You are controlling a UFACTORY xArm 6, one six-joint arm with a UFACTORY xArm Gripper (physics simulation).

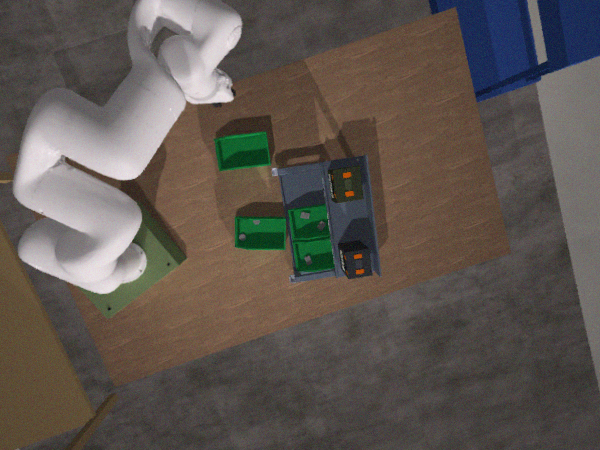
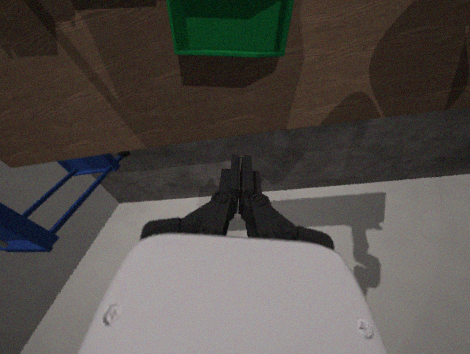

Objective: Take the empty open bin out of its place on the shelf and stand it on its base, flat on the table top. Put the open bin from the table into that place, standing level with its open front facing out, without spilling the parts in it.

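Frame: origin at the arm's base, x ahead, y left, z up, level; metres.
Where they show: gripper, fingertip midpoint: (image 1: 218, 101) (image 2: 239, 168).
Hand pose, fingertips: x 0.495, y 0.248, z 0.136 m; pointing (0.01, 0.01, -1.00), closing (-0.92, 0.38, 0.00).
After its pixels a point has its place.
An empty green open bin (image 1: 243, 151) @(z -0.123, x 0.474, y 0.142 m) (image 2: 230, 35) @(z -0.123, x 0.490, y 0.162 m) stands on its base on the table top, apart from the shelf. A green open bin (image 1: 260, 233) @(z -0.123, x 0.392, y -0.131 m) with small grey parts sits on the table close to the front of the grey shelf (image 1: 373, 215) @(z 0.035, x 0.743, y -0.222 m). In the shelf's front row, two green bins with grey parts (image 1: 308, 222) @(z -0.117, x 0.559, y -0.174 m) (image 1: 313, 254) @(z -0.117, x 0.523, y -0.284 m) sit side by side. The place beside them, nearer the empty bin, is vacant. My gripper (image 1: 227, 99) @(z 0.136, x 0.495, y 0.248 m) (image 2: 239, 168) @(z 0.136, x 0.495, y 0.248 m) is shut with nothing between its fingers, above the table's edge and apart from the empty bin.
Two dark boxes with orange marks (image 1: 348, 184) @(z 0.073, x 0.709, y -0.098 m) (image 1: 357, 262) @(z 0.097, x 0.630, y -0.309 m) stand in the shelf's back row. The green base plate (image 1: 165, 262) @(z -0.028, x 0.095, y -0.061 m) carries the arm. Blue furniture (image 1: 505, 50) (image 2: 27, 232) stands beyond the table (image 1: 425, 150) @(z -0.126, x 1.034, y -0.139 m) (image 2: 115, 117) @(z -0.126, x 0.806, y 0.214 m).
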